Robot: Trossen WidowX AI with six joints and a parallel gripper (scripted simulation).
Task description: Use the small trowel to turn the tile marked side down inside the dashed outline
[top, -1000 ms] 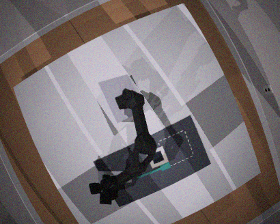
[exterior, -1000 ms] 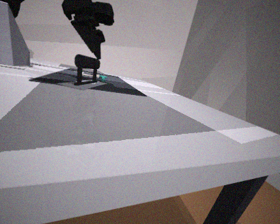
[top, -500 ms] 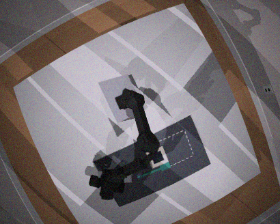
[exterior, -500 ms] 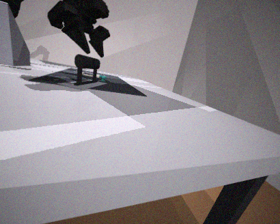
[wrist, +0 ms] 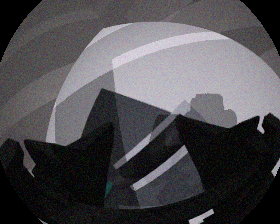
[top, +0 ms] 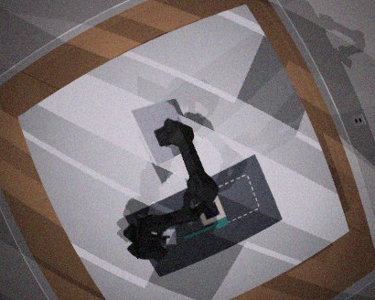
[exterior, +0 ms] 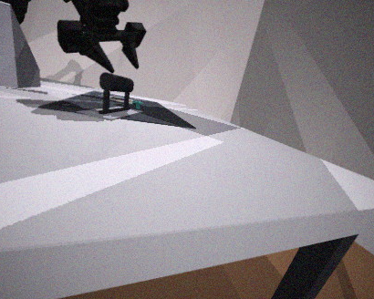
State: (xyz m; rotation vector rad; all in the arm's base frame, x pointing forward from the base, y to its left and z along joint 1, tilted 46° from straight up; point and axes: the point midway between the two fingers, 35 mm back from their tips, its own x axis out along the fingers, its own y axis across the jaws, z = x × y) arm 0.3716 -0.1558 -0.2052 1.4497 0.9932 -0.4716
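Right now my gripper tip is 10 mm past the trowel, 60 mm to the right of it and 70 mm above it. The rest, counted from my gripper tip: tile 30 mm behind, 320 mm to the left, 100 mm below; then dark mat 10 mm ahead, 280 mm to the left, 120 mm below.
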